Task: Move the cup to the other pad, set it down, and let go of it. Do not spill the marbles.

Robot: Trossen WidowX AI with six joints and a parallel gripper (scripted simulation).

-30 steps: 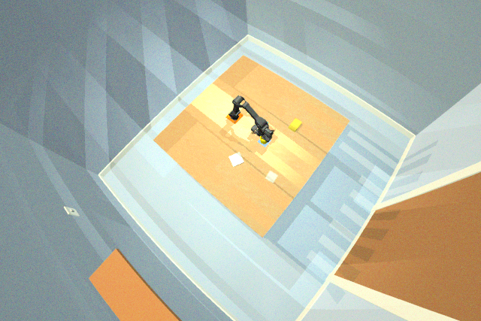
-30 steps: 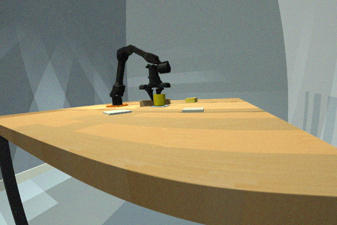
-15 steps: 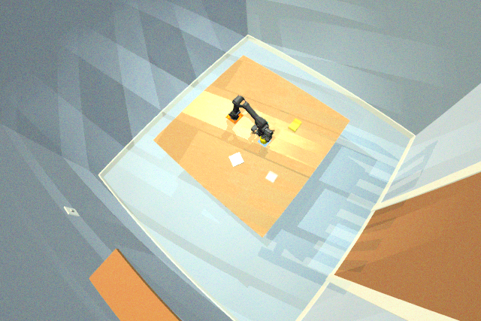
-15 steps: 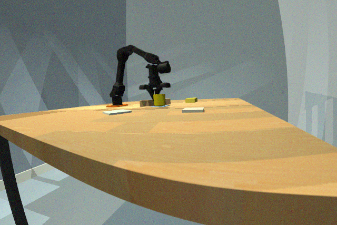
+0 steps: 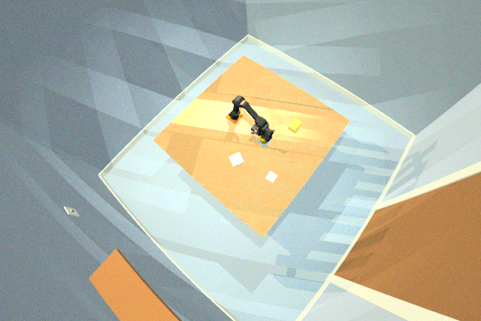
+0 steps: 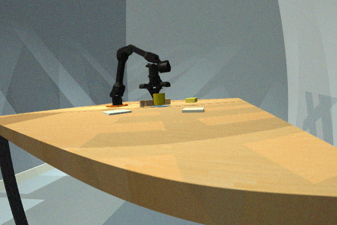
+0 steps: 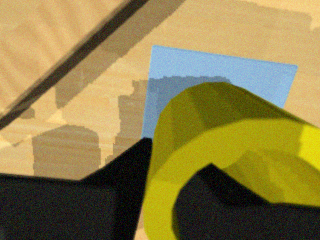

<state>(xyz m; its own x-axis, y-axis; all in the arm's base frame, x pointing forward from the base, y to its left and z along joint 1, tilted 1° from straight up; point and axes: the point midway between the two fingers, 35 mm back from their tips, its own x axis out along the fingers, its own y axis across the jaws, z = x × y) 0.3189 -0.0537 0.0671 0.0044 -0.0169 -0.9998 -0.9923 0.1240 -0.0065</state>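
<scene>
Right now my gripper tip is 5 cm above the blue pad and 3 cm short of it. The rest, counted from my gripper tip: yellow cup: 2 cm ahead, 1 cm to the right; then white tile: 27 cm to the right, 8 cm behind, 4 cm below; then brown bar: 7 cm to the left, 3 cm below, 2 cm behind.
</scene>
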